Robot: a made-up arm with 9 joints. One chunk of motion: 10 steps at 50 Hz.
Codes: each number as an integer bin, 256 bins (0 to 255) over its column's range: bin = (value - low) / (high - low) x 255, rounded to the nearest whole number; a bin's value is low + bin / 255 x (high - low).
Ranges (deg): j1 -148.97..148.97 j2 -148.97..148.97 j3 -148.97..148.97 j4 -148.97..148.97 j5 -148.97..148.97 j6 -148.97..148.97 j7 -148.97..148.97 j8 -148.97..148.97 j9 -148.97..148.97
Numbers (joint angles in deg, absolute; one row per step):
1: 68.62 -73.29 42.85 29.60 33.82 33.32 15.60 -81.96 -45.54
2: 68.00 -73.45 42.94 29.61 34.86 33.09 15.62 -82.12 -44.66
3: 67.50 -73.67 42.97 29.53 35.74 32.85 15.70 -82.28 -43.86
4: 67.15 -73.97 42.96 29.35 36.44 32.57 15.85 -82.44 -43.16
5: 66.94 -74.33 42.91 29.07 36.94 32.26 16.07 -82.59 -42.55
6: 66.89 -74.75 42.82 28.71 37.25 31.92 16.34 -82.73 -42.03
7: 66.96 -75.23 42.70 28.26 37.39 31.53 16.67 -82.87 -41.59
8: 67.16 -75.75 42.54 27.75 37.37 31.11 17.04 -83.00 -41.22
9: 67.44 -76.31 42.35 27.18 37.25 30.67 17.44 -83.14 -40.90
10: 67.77 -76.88 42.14 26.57 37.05 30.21 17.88 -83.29 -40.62
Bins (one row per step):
1: 186 65 164 153 156 156 141 57 89
2: 186 65 164 153 157 156 141 57 89
3: 185 64 164 153 158 156 141 57 90
4: 185 64 164 153 159 155 141 57 91
5: 185 64 164 152 159 155 141 57 91
6: 185 64 164 152 159 155 141 57 92
7: 185 63 164 152 160 154 142 57 92
8: 185 63 164 151 159 154 142 56 92
9: 185 62 164 151 159 154 142 56 92
10: 186 62 164 150 159 153 143 56 93

